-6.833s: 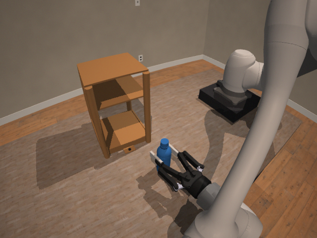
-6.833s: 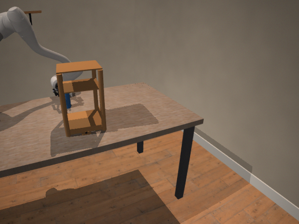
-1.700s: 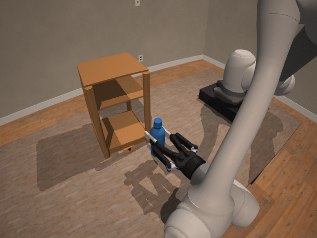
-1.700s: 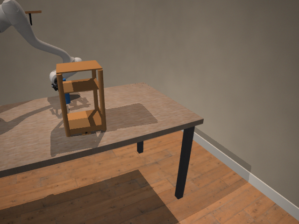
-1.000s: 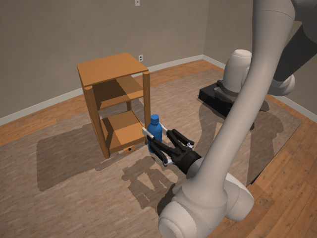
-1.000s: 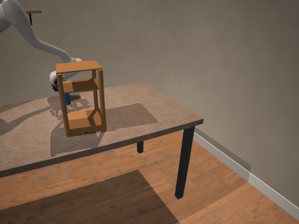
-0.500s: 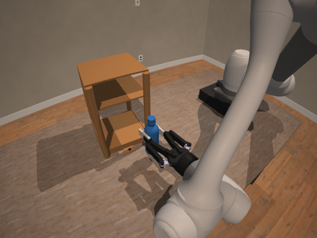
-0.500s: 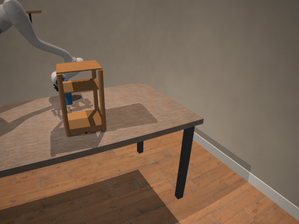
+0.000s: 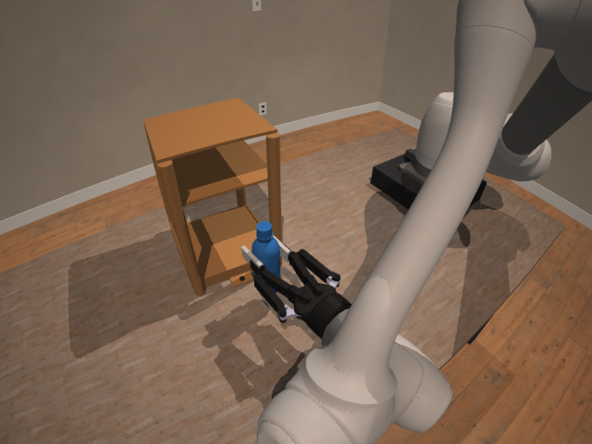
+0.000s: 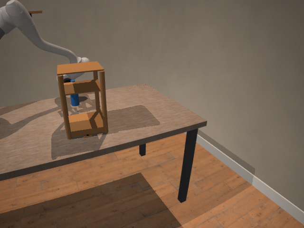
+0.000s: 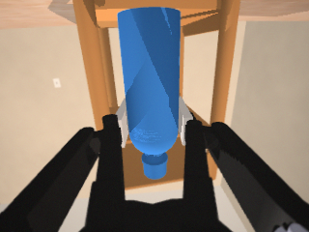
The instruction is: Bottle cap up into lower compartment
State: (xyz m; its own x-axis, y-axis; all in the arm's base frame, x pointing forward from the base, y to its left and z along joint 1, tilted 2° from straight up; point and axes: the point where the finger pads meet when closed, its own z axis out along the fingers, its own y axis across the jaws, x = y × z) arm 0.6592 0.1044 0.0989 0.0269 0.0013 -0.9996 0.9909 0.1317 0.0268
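The orange shelving unit is 30 mm ahead of my hand, 210 mm to the right of it and 20 mm above it. Round my hand: blue bottle (10 mm above).
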